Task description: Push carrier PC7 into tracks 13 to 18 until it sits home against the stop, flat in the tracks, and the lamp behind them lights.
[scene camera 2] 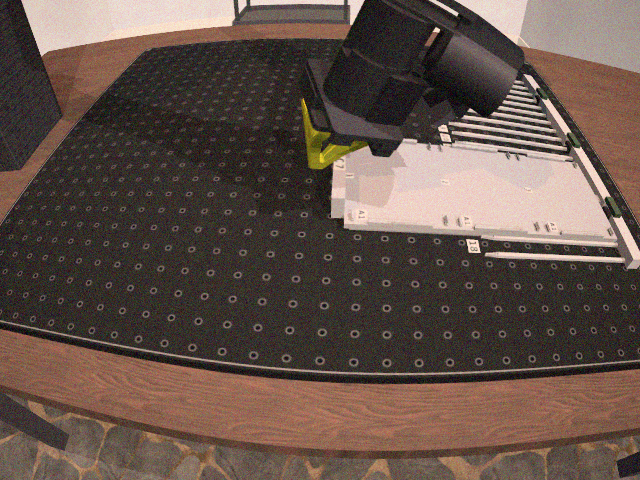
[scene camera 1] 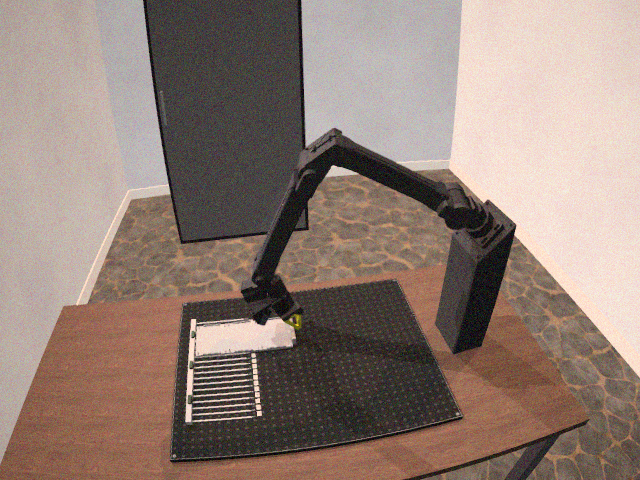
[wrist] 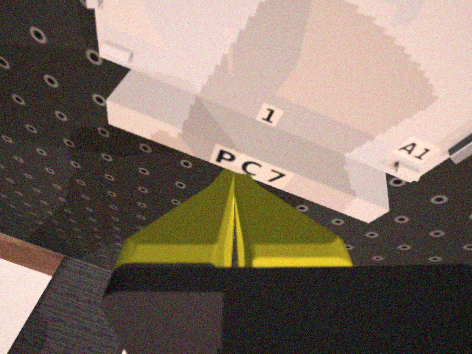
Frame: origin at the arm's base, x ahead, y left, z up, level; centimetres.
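Seen in the pictures: gripper, fingertip midpoint: (scene camera 2: 315,166) (scene camera 1: 299,328) (wrist: 234,176); arm's base at its link origin: (scene camera 1: 483,228).
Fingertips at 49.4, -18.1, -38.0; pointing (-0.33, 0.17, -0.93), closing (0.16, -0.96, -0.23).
Note:
Offsets run from my fingertips to a thing's top centre, as dx, dy, dz. "spot": to the spot under its first point. Level surfaces: height alone.
Carrier PC7 {+18.0, -2.5, +1.1} (scene camera 1: 237,338) (scene camera 2: 480,191) (wrist: 310,145), a long pale plate, lies in the upper-numbered tracks and looks flat. Its far end is at or very close to the white stop bar (scene camera 1: 189,382) (scene camera 2: 594,178); I cannot tell whether they touch. The rail by label 18 {spot: +23.0, -12.2, -1.5} (scene camera 2: 553,256) shows beside it. The lamp block {spot: +34.6, -6.6, +0.3} (scene camera 1: 192,334) (scene camera 2: 613,206) behind the carrier looks dark green, not lit. My gripper (scene camera 1: 296,325) (scene camera 2: 316,165) (wrist: 234,176) is shut and empty. Its yellow tips are at the carrier's front face, by the lower edge of the PC7 label; contact is unclear.
The lower-numbered tracks {spot: +26.6, +10.8, -1.9} (scene camera 1: 224,373) lie beside the carrier on the black perforated board {dz -1.9} (scene camera 1: 351,382) (scene camera 2: 232,279). Two more green blocks (scene camera 1: 191,364) (scene camera 1: 189,399) sit on the stop bar. The arm's base post (scene camera 1: 467,294) (scene camera 2: 23,98) stands across the board from the stop.

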